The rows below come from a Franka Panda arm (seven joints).
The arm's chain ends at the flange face. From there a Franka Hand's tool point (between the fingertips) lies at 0.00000 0.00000 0.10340 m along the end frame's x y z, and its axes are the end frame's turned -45 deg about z.
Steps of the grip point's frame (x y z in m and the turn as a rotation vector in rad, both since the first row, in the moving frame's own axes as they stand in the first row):
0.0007 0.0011 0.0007 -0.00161 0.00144 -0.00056
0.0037 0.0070 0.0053 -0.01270 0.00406 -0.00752
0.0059 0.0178 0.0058 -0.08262 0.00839 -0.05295
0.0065 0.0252 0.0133 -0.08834 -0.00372 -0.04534
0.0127 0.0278 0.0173 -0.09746 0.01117 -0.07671
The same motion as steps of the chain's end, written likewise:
0.0010 0.0003 0.0007 -0.00012 0.00216 -0.00056
0.0063 0.0017 0.0053 -0.00611 0.01185 -0.00752
0.0100 0.0032 0.0062 -0.05249 0.06435 -0.05295
0.0161 0.0066 0.0137 -0.06510 0.05984 -0.04534
0.0205 0.0047 0.0178 -0.06102 0.07681 -0.07671

